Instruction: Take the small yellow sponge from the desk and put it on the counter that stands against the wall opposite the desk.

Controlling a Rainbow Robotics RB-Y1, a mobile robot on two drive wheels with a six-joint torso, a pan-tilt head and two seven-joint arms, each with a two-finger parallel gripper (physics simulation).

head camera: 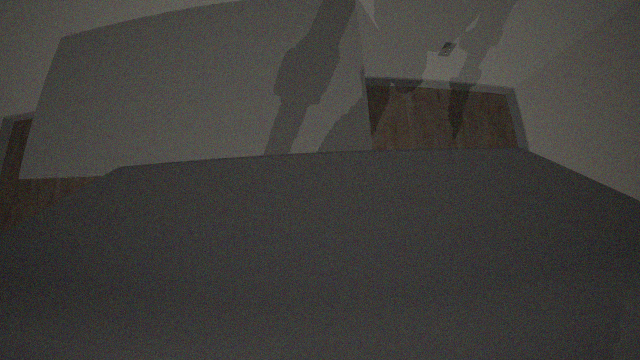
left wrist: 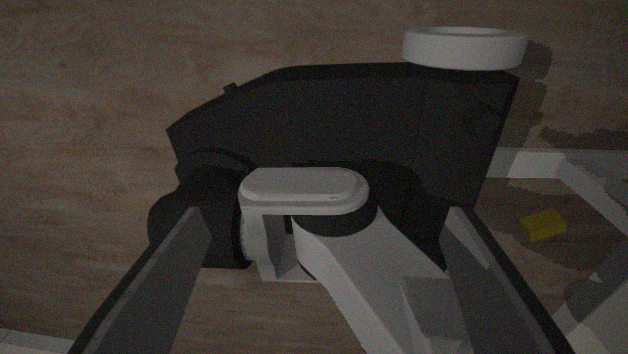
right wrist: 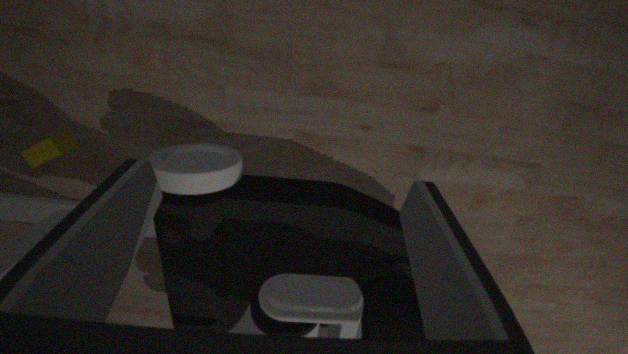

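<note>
The small yellow sponge (left wrist: 543, 225) (right wrist: 45, 151) lies on the floor near the desk's pale base bars, at the right of the left wrist view and the left edge of the right wrist view. The white desk (head camera: 165, 95) stands in front of me in the head view; no sponge shows on the visible part of its top. My left gripper (left wrist: 320, 223) is open and empty, pointing down over my own base, with the sponge beyond its right finger. My right gripper (right wrist: 283, 188) is open and empty above my base, with the sponge beyond its left finger. The counter does not show.
My black base (left wrist: 350, 115) (right wrist: 280, 230) with a white wheel (left wrist: 465, 50) (right wrist: 197, 170) stands close to the sponge. The desk's base bar (left wrist: 537, 164) (right wrist: 35, 209) runs beside the sponge. Walls (head camera: 575, 100) stand behind and right of the desk. My torso fills the lower head view.
</note>
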